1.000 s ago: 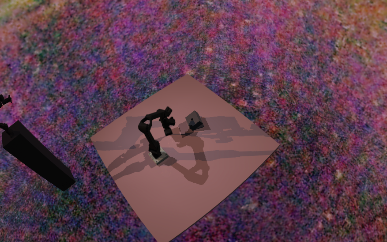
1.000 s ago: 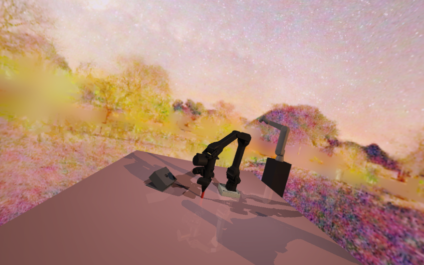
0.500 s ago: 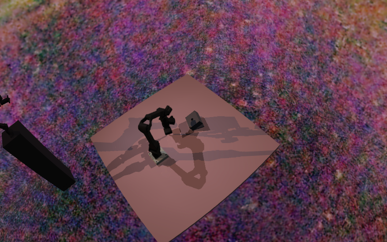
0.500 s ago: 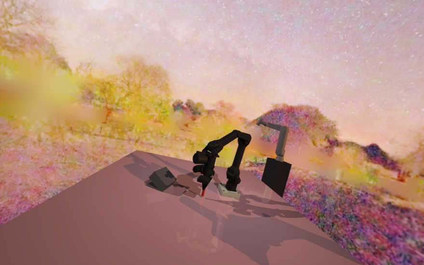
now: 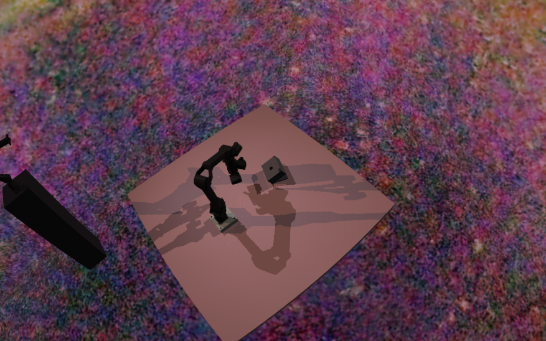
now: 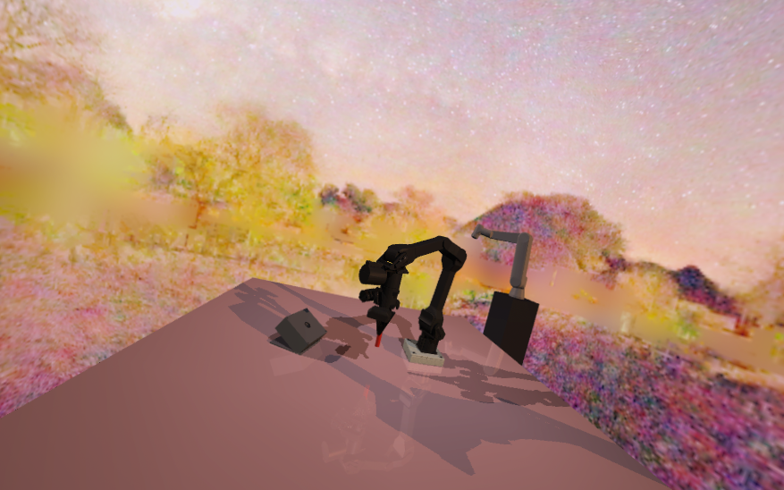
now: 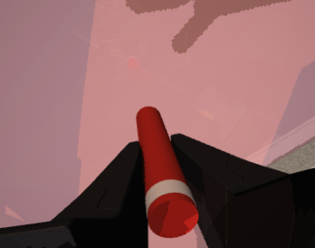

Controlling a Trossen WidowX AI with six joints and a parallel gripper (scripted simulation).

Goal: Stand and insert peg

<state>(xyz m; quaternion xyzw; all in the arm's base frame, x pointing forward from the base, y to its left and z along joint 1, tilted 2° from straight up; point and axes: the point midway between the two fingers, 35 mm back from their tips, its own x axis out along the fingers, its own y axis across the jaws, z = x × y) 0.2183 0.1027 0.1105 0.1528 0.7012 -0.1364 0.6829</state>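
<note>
My gripper tip is now 23 cm short of the dark sloped panel, 8 cm to the left of it and 6 cm above it. Also, from my gripper tip: red peg: 2 cm above.
</note>
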